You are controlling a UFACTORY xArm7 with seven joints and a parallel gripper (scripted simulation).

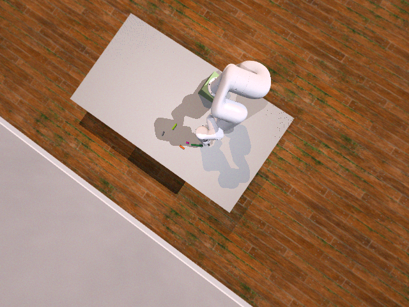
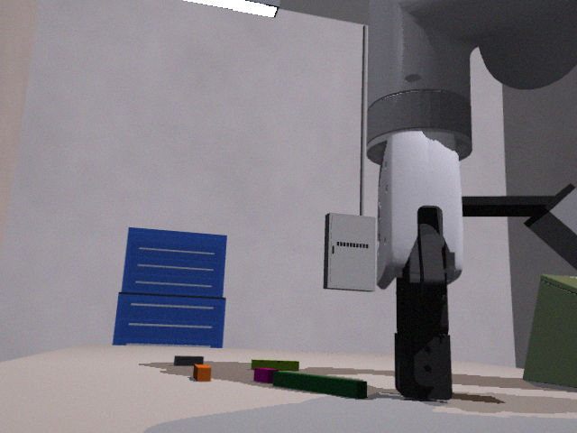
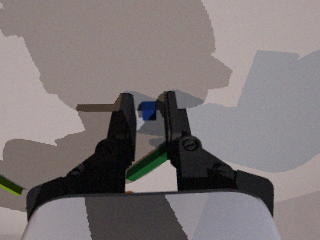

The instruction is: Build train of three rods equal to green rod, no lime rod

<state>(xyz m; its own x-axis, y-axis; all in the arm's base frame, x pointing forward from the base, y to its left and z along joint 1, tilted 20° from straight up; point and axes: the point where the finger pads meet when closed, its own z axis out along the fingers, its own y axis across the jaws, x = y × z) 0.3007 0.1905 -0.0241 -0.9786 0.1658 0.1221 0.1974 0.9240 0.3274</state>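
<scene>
Now: the blue rod 20 mm below my hand. The rest, counted from my hand: orange rod (150 mm ahead, 80 mm to the right, 20 mm below); magenta rod (100 mm ahead, 80 mm to the right, 20 mm below); green rod (70 mm ahead, 20 mm to the right, 20 mm below).
</scene>
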